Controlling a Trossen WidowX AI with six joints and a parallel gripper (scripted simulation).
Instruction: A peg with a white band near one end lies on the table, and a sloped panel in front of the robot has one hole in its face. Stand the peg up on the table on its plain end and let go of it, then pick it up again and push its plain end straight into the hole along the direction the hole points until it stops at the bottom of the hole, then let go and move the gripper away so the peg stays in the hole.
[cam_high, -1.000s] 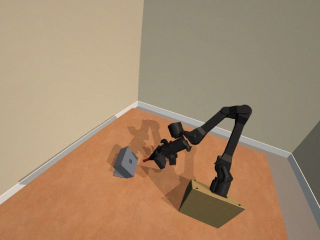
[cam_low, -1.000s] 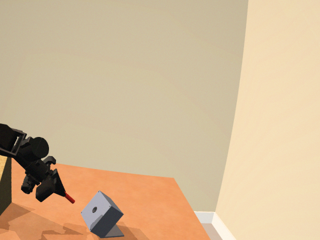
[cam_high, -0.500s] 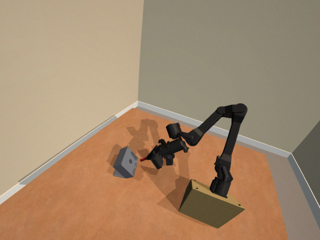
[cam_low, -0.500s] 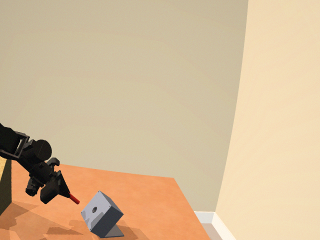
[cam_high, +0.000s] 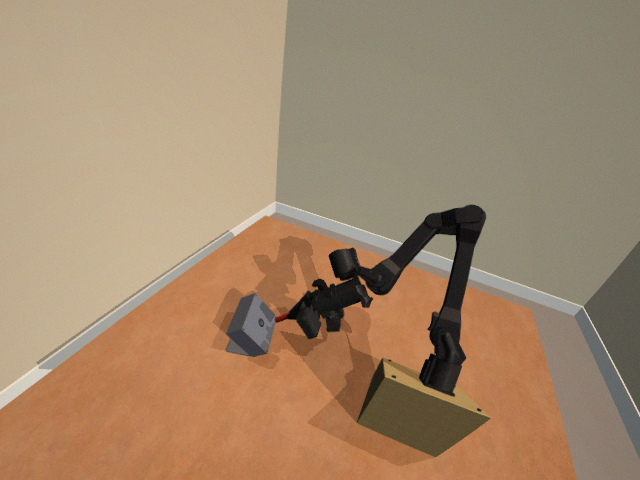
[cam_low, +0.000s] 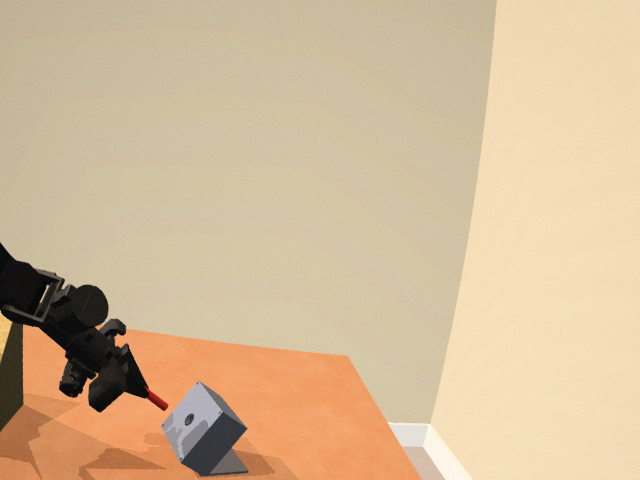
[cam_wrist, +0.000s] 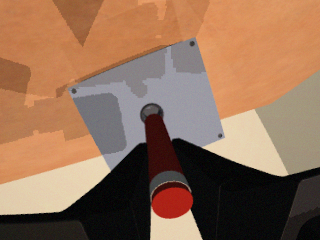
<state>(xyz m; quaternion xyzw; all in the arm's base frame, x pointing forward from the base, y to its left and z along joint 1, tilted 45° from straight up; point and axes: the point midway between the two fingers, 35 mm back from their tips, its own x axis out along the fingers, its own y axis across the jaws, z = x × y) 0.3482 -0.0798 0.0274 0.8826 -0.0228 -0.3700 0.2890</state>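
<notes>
The grey sloped panel lies 90 mm ahead of my gripper tip, 60 mm below it and 30 mm to the left of it. From my gripper tip the other things lie so: red peg 10 mm behind, 10 mm above.
</notes>
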